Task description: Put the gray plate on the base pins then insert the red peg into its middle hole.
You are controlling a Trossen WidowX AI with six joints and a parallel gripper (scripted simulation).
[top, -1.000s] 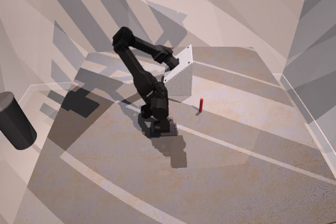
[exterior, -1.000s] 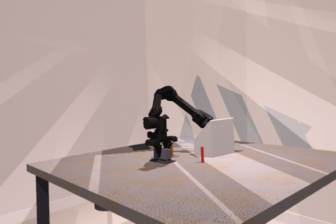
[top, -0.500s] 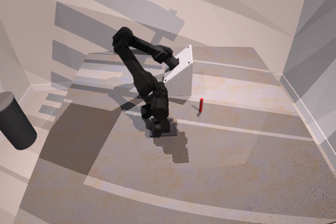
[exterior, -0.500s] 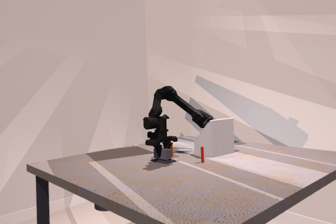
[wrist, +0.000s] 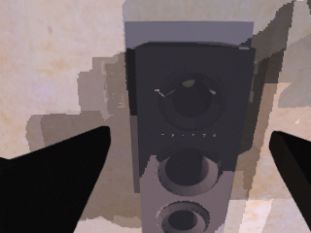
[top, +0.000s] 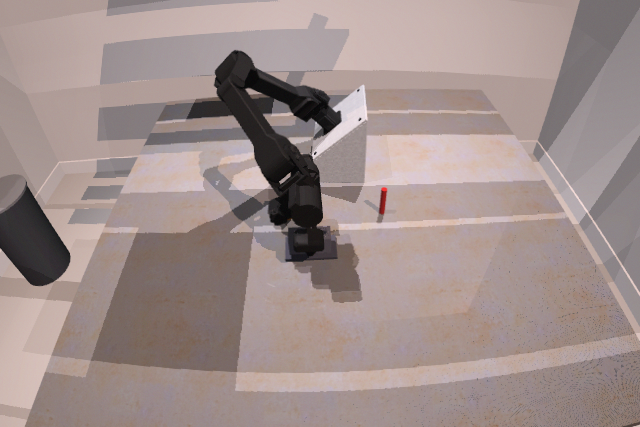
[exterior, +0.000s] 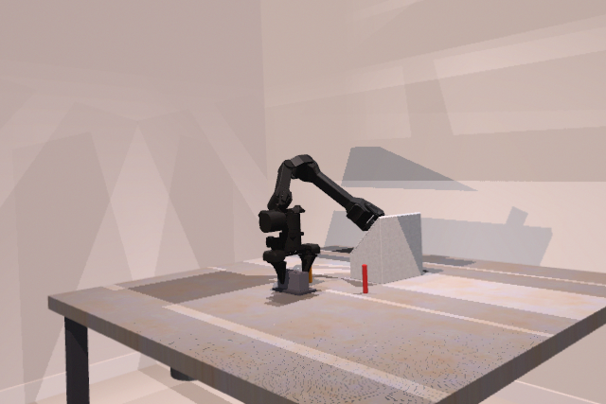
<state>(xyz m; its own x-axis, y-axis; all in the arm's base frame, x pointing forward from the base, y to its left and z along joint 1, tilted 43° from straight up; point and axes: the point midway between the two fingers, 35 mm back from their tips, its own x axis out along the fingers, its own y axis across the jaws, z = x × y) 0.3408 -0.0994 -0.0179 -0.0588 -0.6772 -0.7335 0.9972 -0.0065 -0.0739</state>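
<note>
Right now my gripper tip is 2 cm below the gray plate. From my gripper tip the other things lie so: orange peg: 11 cm behind, 6 cm to the right, 1 cm above; then red peg: 18 cm to the left, 12 cm behind, 1 cm above; then flat base: 2 cm below.
</note>
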